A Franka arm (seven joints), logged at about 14 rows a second.
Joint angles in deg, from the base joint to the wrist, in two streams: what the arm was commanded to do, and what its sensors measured. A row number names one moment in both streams.
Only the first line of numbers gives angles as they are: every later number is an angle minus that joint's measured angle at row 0.
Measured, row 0: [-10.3, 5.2, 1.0, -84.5, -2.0, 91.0, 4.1]
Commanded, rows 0 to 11: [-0.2, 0.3, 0.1, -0.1, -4.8, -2.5, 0.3]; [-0.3, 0.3, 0.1, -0.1, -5.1, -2.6, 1.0]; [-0.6, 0.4, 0.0, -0.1, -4.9, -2.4, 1.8]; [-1.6, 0.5, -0.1, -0.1, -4.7, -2.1, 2.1]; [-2.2, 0.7, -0.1, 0.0, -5.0, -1.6, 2.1]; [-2.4, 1.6, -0.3, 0.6, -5.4, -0.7, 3.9]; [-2.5, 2.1, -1.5, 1.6, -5.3, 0.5, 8.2]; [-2.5, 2.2, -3.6, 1.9, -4.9, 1.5, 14.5]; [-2.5, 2.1, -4.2, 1.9, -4.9, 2.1, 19.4]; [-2.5, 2.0, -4.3, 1.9, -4.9, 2.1, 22.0]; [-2.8, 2.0, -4.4, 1.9, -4.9, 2.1, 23.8]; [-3.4, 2.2, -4.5, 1.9, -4.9, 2.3, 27.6]
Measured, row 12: [-2.7, 1.3, -4.6, 0.4, -4.0, 1.9, 19.0]
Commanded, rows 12 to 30: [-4.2, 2.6, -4.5, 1.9, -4.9, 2.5, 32.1]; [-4.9, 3.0, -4.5, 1.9, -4.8, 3.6, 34.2]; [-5.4, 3.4, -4.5, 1.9, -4.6, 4.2, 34.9]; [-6.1, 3.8, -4.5, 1.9, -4.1, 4.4, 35.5]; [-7.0, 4.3, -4.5, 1.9, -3.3, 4.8, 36.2]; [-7.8, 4.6, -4.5, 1.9, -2.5, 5.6, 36.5]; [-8.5, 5.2, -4.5, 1.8, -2.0, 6.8, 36.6]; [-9.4, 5.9, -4.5, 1.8, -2.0, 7.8, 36.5]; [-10.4, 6.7, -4.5, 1.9, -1.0, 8.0, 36.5]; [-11.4, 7.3, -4.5, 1.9, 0.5, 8.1, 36.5]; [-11.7, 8.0, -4.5, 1.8, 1.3, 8.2, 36.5]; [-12.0, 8.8, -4.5, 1.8, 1.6, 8.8, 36.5]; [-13.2, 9.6, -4.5, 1.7, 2.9, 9.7, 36.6]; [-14.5, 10.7, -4.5, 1.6, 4.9, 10.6, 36.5]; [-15.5, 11.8, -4.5, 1.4, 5.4, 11.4, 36.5]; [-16.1, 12.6, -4.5, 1.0, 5.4, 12.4, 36.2]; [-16.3, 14.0, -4.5, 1.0, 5.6, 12.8, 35.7]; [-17.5, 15.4, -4.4, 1.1, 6.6, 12.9, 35.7]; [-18.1, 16.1, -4.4, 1.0, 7.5, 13.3, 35.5]
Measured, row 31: [-16.2, 13.1, -4.9, 0.3, 4.7, 11.9, 36.0]
